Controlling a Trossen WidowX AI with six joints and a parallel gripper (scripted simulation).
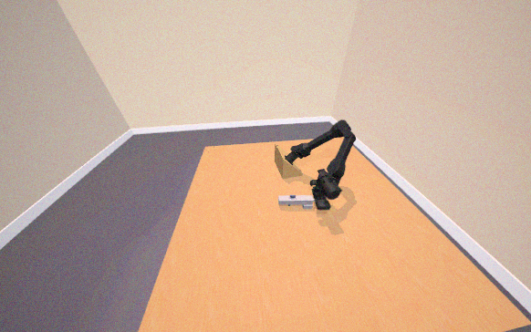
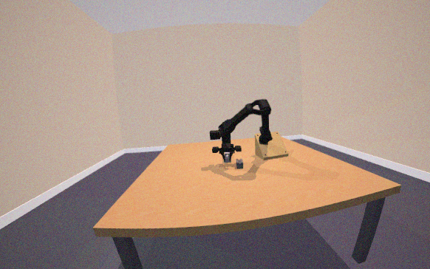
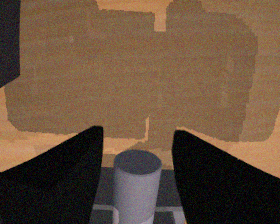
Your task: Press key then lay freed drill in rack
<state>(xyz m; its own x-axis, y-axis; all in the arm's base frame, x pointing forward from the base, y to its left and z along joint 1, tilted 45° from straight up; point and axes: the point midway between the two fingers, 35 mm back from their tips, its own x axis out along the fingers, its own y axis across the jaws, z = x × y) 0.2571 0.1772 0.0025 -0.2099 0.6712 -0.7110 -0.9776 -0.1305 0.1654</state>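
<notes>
Right now my gripper tip is 5 cm to the left of the drill and 3 cm below it. The rest, counted from my gripper tip: blue key: 14 cm to the right, 3 cm above; then grey holder block: 11 cm to the right, 2 cm above; then dark grey rack: 8 cm behind, 6 cm to the left.
</notes>
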